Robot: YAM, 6 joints.
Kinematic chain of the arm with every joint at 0, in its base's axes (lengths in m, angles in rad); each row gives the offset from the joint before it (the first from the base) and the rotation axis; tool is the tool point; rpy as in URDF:
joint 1: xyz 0 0 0.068 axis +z
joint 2: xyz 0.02 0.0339 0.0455 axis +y
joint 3: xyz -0.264 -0.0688 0 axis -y
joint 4: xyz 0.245 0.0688 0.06 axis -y
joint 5: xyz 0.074 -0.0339 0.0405 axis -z
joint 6: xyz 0.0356 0 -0.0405 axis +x
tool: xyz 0 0 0 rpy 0 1.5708 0
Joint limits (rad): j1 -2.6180..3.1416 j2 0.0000..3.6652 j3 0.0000..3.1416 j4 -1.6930..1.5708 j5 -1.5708..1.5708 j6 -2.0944..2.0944
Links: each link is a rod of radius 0.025 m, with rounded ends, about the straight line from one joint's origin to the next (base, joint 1, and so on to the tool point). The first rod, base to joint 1, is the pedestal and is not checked.
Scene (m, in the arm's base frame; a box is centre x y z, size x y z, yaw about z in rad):
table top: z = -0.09
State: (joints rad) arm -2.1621 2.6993 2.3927 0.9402 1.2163 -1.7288
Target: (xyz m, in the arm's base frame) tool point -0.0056 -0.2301 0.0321
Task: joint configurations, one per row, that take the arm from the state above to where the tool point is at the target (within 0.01 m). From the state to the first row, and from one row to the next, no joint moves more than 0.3 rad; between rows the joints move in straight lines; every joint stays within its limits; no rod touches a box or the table.
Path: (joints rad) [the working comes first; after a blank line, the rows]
Joints at the target: -1.4399 2.0872 0.4111 0.7205 1.5503 -1.7288
Straight joint move there: clear.

1: -2.0589 2.6119 2.1096 0.9088 1.2640 -1.7288
2: -1.9557 2.5244 1.8265 0.8774 1.3117 -1.7288
3: -1.8526 2.4370 1.5434 0.8460 1.3594 -1.7288
4: -1.7494 2.3495 1.2604 0.8146 1.4071 -1.7288
5: -1.6462 2.2621 0.9773 0.7832 1.4548 -1.7288
6: -1.5430 2.1746 0.6942 0.7519 1.5026 -1.7288
7: -1.4399 2.0872 0.4111 0.7205 1.5503 -1.7288

